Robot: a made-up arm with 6 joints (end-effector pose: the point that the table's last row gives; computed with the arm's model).
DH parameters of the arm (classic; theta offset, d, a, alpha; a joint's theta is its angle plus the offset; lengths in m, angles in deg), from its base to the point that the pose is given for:
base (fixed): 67.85 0 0.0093 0
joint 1: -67.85 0.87 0.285 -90
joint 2: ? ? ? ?
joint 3: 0.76 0.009 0.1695 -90
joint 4: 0 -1.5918 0.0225 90
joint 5: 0 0.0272 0.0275 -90
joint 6: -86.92 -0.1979 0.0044 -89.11
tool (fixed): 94.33 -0.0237 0 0
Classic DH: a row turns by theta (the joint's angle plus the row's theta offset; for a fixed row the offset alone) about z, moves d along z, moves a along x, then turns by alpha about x.
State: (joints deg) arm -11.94 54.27 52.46 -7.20 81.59 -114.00
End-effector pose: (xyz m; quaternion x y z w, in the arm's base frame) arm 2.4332 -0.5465 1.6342 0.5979 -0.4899 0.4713 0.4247
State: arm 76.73 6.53 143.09 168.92 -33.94 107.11
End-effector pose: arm -0.2694 -1.0291 2.6575 -0.5370 0.5619 -0.4954 0.3879
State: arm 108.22 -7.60 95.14 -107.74 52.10 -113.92
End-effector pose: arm 0.2777 -0.1944 3.2280 -0.3538 -0.3901 0.0699 0.8472
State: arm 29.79 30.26 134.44 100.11 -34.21 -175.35
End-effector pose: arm 0.0624 -0.0177 3.1854 0.6600 -0.6118 0.3896 0.1957
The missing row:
joint 2: -89.24 0 0.7397 180
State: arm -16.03 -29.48 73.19 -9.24 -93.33 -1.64
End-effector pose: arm -0.3931 0.1095 3.0663 -0.0386 -0.0844 -0.0227 0.9954
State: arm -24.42 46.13 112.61 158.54 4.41 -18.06
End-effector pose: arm 1.2999 -0.5474 3.0721 -0.8365 0.0336 -0.5196 0.1708
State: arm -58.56 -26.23 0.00 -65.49 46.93 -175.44
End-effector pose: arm 0.5516 -1.2728 2.4960 -0.5424 0.4800 -0.6564 0.2109
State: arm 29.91 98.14 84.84 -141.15 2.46 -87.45
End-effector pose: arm 2.4375 1.3646 0.4672 -0.9043 -0.1432 0.2311 0.3290
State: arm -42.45 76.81 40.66 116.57 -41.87 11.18
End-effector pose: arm 1.8357 -1.7850 0.2029 -0.6888 0.6588 -0.0932 0.2878
